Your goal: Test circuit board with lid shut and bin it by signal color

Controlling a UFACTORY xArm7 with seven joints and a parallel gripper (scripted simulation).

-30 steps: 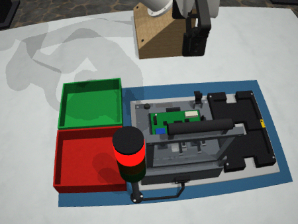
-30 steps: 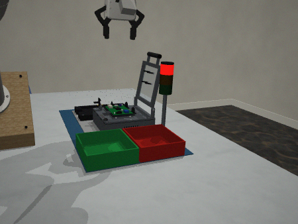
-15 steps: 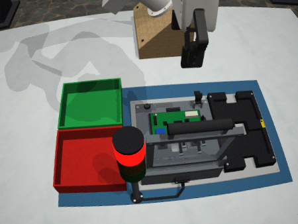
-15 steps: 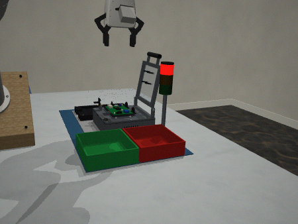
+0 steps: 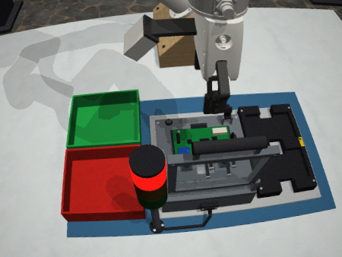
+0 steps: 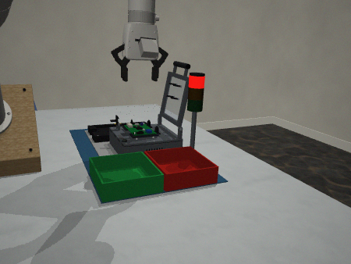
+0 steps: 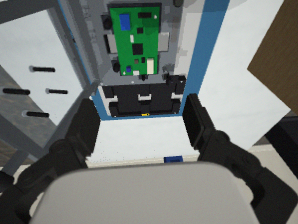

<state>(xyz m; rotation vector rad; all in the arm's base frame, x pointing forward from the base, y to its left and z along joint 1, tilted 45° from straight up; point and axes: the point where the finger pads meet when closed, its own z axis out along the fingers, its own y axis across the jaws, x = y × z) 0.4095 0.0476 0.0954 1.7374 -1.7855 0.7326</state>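
Right now my hand is 16 cm above the green circuit board. From my hand the other things lie so: tester plate 16 cm below, 1 cm to the left, 1 cm ahead; then tester lid 12 cm ahead, 5 cm below; then latch hook 14 cm below, 6 cm to the left, 6 cm behind.
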